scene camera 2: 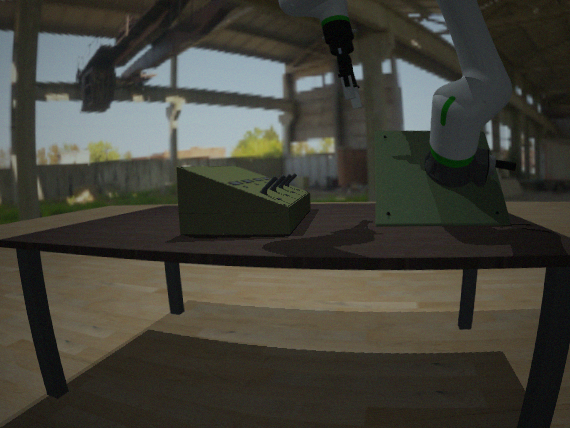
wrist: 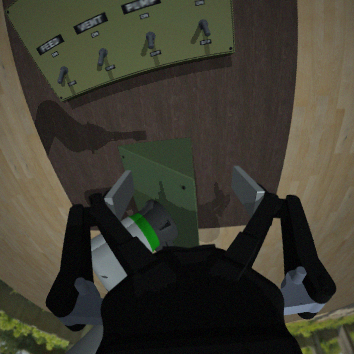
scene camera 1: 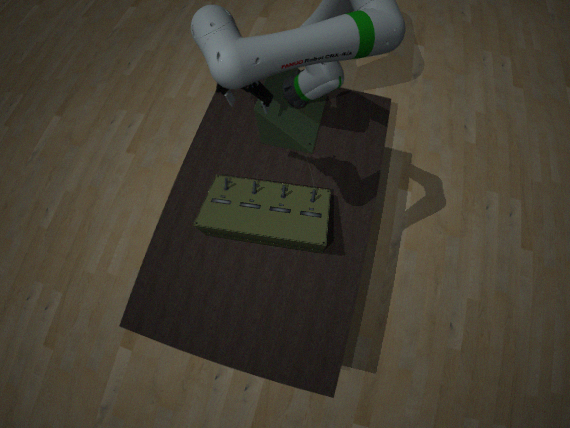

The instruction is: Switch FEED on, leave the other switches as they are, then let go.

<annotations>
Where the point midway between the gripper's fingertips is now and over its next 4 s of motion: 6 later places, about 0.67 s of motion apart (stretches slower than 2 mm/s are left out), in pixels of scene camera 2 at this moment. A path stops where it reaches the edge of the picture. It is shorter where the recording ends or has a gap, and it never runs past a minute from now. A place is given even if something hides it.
My gripper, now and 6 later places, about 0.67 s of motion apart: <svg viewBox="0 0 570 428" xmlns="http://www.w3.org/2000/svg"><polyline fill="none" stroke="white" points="354,103 274,93 270,128 292,157 293,179 289,184 271,178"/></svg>
</annotations>
